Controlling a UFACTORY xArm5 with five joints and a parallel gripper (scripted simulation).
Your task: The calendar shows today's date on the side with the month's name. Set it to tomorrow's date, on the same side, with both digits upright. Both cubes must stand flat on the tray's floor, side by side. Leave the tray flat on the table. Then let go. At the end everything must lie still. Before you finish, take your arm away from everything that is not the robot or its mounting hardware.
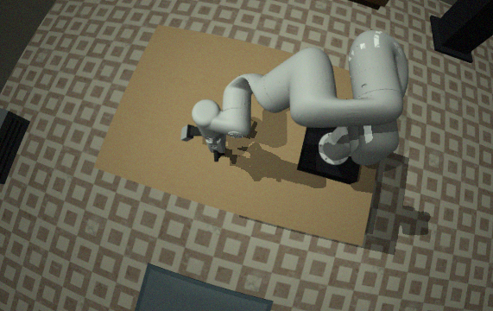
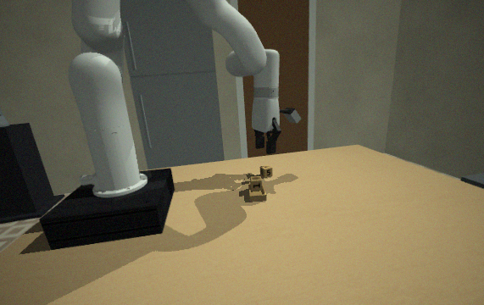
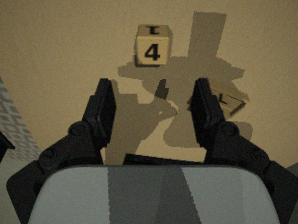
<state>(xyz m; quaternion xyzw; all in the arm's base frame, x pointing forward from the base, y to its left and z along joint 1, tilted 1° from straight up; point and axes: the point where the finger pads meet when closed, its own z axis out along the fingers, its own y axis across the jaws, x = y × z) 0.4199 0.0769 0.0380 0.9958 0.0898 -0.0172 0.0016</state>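
Now: hand 90 mm above the wooden date cube. From my hand the other things lie so: wooden calendar tray 70 mm behind, 120 mm to the right, 100 mm below.
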